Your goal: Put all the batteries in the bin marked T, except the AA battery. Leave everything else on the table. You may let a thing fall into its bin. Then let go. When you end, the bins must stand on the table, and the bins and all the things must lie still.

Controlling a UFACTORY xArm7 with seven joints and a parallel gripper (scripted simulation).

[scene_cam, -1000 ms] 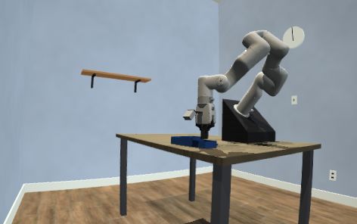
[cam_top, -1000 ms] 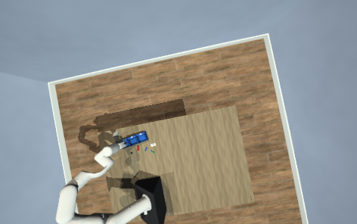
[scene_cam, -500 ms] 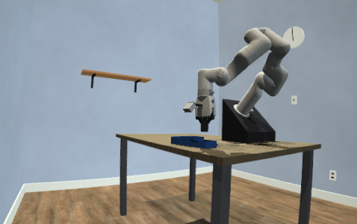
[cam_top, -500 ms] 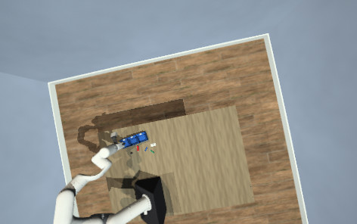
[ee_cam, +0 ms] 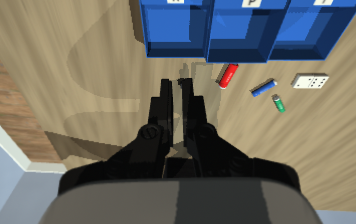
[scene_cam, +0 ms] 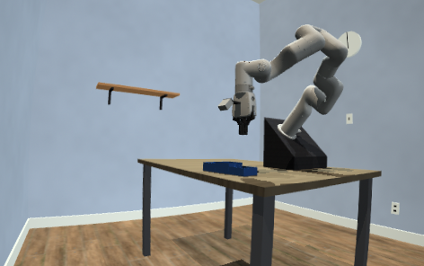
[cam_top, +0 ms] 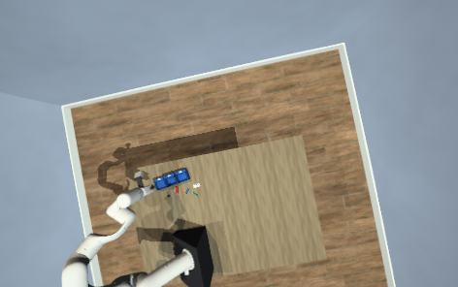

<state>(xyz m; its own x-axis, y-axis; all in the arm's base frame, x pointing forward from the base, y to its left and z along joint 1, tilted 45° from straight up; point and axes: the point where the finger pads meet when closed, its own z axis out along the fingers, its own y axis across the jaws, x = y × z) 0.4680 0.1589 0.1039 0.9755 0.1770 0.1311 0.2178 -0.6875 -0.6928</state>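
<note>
Now: the small green battery 120 mm behind my hand, 230 mm to the right of it and 180 mm below it. The rest, counted from my hand: black round thing: 110 mm behind, 40 mm to the right, 180 mm below; red battery: 80 mm behind, 100 mm to the right, 180 mm below; blue bin: 10 mm ahead, 80 mm to the right, 160 mm below.
</note>
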